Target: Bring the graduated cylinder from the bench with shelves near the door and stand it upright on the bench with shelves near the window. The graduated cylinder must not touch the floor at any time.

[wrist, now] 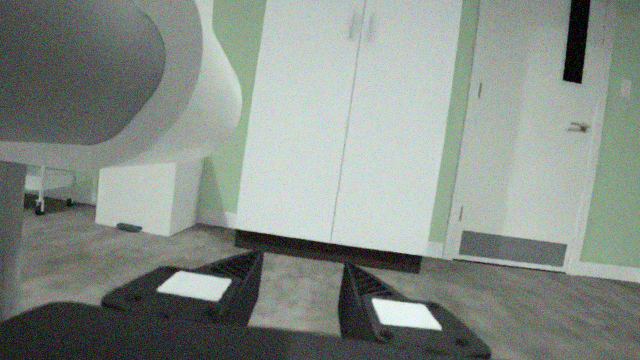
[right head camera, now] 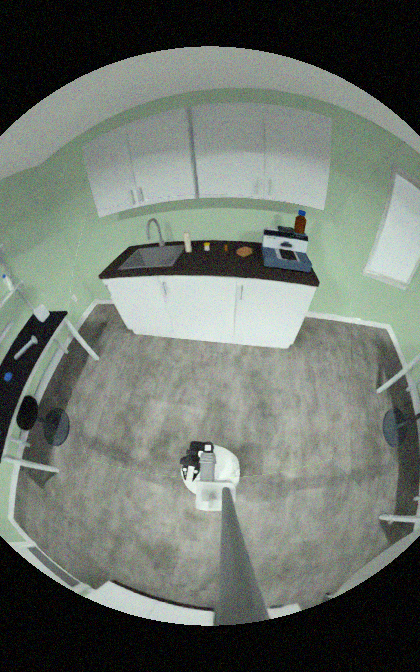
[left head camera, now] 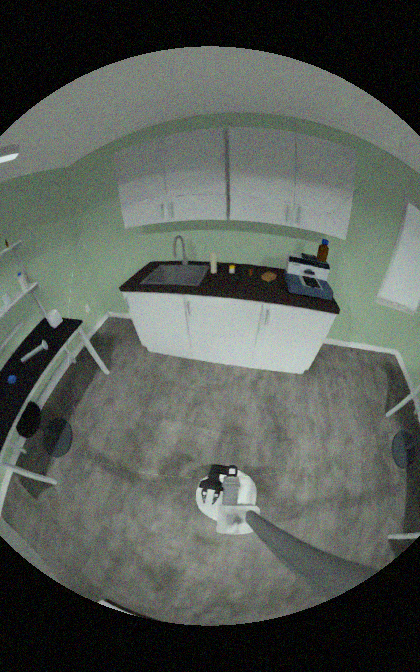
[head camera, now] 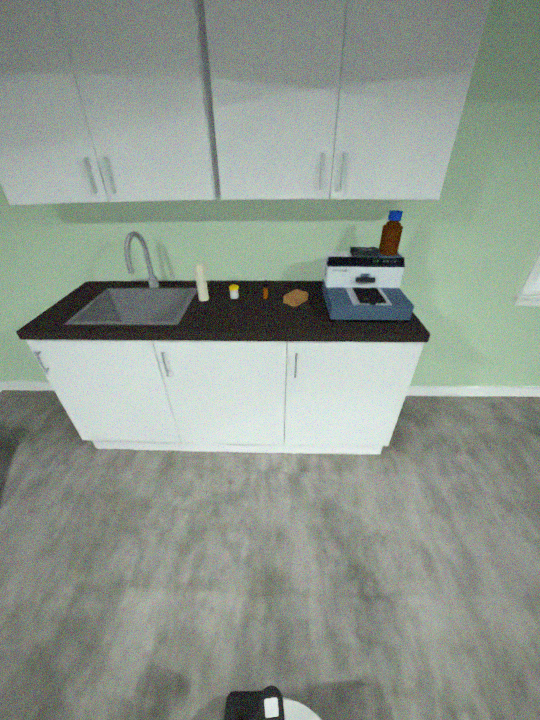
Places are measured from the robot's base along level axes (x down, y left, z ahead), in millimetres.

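Pixels of known places: gripper, fingertip midpoint: (wrist: 301,278).
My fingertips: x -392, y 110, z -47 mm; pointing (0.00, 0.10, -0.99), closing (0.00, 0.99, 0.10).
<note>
Behind a point stands the place of what it marks.
A pale, long thing with a wide foot, apparently the graduated cylinder (left head camera: 33,352) (right head camera: 25,348), lies on its side on the black-topped bench (left head camera: 70,325) (right head camera: 56,318) at the left, below wall shelves. Its marks are too small to read. At the right edge, white legs of another bench (left head camera: 400,406) (right head camera: 396,377) show near the window (left head camera: 403,265) (right head camera: 397,232); its top is out of view. My gripper (wrist: 301,278) @[z -47, x -392, y 110 mm] (left head camera: 210,500) (right head camera: 190,477) is open and empty, folded in above the robot's round base, far from the cylinder.
A sink counter (head camera: 244,329) @[z 1220, x -882, y -5 mm] (left head camera: 230,292) (right head camera: 215,270) stands ahead, bearing a blue-grey instrument (head camera: 369,308) @[z 1219, x -949, y -549 mm]. A black stool seat (left head camera: 29,419) (right head camera: 27,412) is beside the left bench; a dark disc (left head camera: 402,448) (right head camera: 394,427) is at the right bench. The wrist view shows a tall cabinet (wrist: 300,125) @[z -1490, x -596, y 169 mm] and a door (wrist: 520,150) @[z -1747, x -688, y 1509 mm].
</note>
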